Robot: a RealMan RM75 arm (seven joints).
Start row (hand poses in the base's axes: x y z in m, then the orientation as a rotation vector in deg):
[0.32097 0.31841 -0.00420 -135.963 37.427 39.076]
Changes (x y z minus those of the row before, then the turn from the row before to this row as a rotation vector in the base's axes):
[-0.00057 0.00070 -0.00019 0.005 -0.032 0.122]
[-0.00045 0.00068 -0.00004 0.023 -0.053 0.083]
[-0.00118 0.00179 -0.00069 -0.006 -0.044 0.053]
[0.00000 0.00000 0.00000 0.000 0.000 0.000]
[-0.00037 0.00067 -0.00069 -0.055 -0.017 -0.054]
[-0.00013 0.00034 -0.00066 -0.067 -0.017 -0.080]
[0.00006 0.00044 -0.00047 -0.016 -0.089 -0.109]
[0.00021 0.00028 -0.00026 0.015 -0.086 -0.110]
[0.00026 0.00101 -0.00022 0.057 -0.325 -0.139]
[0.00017 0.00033 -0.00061 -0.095 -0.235 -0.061]
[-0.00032 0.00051 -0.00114 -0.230 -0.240 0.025]
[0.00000 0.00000 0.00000 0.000 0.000 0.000]
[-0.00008 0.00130 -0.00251 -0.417 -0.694 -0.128]
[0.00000 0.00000 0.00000 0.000 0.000 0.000]
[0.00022 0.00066 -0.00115 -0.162 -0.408 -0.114]
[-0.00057 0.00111 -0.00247 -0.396 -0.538 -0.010]
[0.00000 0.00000 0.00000 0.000 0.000 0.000]
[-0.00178 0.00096 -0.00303 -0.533 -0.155 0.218]
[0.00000 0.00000 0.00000 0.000 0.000 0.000]
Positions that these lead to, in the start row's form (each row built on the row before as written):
[0.32040 0.31911 -0.00439 -136.023 37.271 39.090]
[0.31995 0.31979 -0.00443 -136.052 37.142 39.065]
[0.31877 0.32158 -0.00512 -136.091 37.065 39.033]
[0.31877 0.32158 -0.00512 -136.091 37.065 39.033]
[0.31840 0.32225 -0.00581 -136.119 37.146 38.979]
[0.31827 0.32259 -0.00647 -136.146 37.263 38.912]
[0.31833 0.32303 -0.00694 -136.126 37.358 38.753]
[0.31854 0.32331 -0.00720 -136.076 37.440 38.603]
[0.31880 0.32432 -0.00742 -136.019 37.433 38.154]
[0.31897 0.32465 -0.00803 -136.121 37.448 37.822]
[0.31865 0.32516 -0.00917 -136.388 37.426 37.496]
[0.31865 0.32516 -0.00917 -136.388 37.426 37.496]
[0.31857 0.32646 -0.01168 -136.834 37.474 36.511]
[0.31857 0.32646 -0.01168 -136.834 37.474 36.511]
[0.31879 0.32712 -0.01283 -136.999 37.507 35.930]
[0.31822 0.32823 -0.01530 -137.448 37.472 35.187]
[0.31822 0.32823 -0.01530 -137.448 37.472 35.187]
[0.31644 0.32919 -0.01833 -138.067 37.395 34.985]
[0.31644 0.32919 -0.01833 -138.067 37.395 34.985]

